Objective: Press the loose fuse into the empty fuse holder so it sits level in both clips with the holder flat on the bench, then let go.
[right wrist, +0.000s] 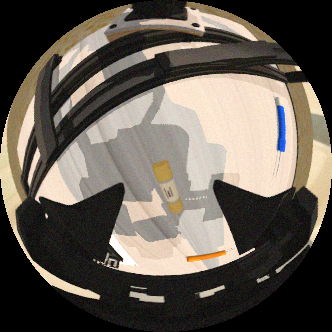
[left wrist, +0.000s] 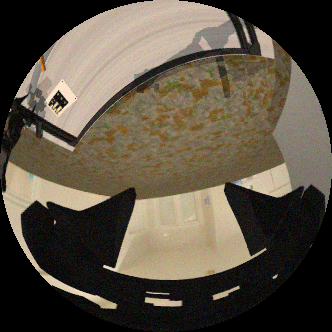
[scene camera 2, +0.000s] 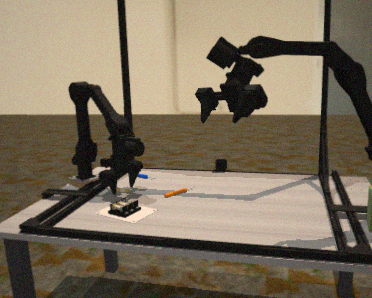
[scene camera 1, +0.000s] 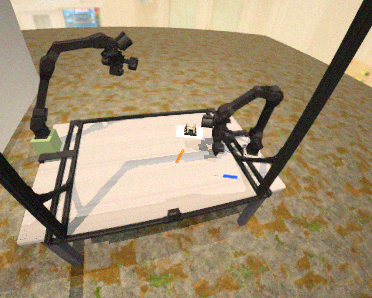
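Where they show: left gripper, fingertip midpoint: (left wrist: 181, 190) (scene camera 2: 217, 122) (scene camera 1: 124, 67); right gripper, fingertip midpoint: (right wrist: 169, 186) (scene camera 2: 123, 190); left arm's base, link origin: (scene camera 1: 42, 134); right arm's base, link origin: (scene camera 2: 85, 176) (scene camera 1: 252, 151).
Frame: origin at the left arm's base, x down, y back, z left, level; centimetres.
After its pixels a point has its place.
The loose fuse (right wrist: 168, 189) @[x 9.5, y -92.3, z -8.4 cm], a pale tube with gold caps, lies on the table in the right wrist view. My right gripper (scene camera 1: 218, 149) @[x 10.5, y -92.0, z -8.4 cm] (scene camera 2: 123, 189) @[x 10.5, y -92.0, z -8.4 cm] (right wrist: 169, 186) @[x 10.5, y -92.0, z -8.4 cm] is open above it; the fuse lies between the fingers as seen from the wrist, with nothing held. The black fuse holder block (scene camera 1: 190, 131) @[x 9.8, y -80.8, z 8.9 cm] (scene camera 2: 125, 207) @[x 7.8, y -78.8, z 13.2 cm] (left wrist: 58, 101) @[x 7.8, y -78.2, z 10.8 cm] sits on a white plate (scene camera 2: 145, 214) @[x 10.7, y -73.0, z 10.4 cm] (right wrist: 128, 256) @[x 10.7, y -77.6, z 4.6 cm], with pale fuses in part of it. The finger partly hides it in the right wrist view. My left gripper (scene camera 1: 125, 69) @[x -23.5, y -43.1, z 27.7 cm] (scene camera 2: 220, 121) @[x -23.5, y -43.1, z 27.7 cm] (left wrist: 181, 190) @[x -23.5, y -43.1, z 27.7 cm] is open and empty, high above the table.
An orange tool (scene camera 1: 179, 156) @[x 9.8, y -70.4, z -12.0 cm] (scene camera 2: 176, 192) @[x 10.0, y -70.5, z -10.8 cm] (left wrist: 42, 63) (right wrist: 206, 257) @[x 9.7, y -71.5, z -10.8 cm] and a blue tool (scene camera 1: 230, 176) @[x 9.8, y -94.1, z -28.3 cm] (scene camera 2: 143, 176) @[x 10.0, y -92.2, z -26.7 cm] (right wrist: 281, 128) @[x 9.9, y -94.2, z -27.4 cm] lie on the table. Black rails frame the table, with upright posts. A green block (scene camera 1: 46, 142) @[x 1.0, y -3.2, z -5.0 cm] is under the left arm's base.
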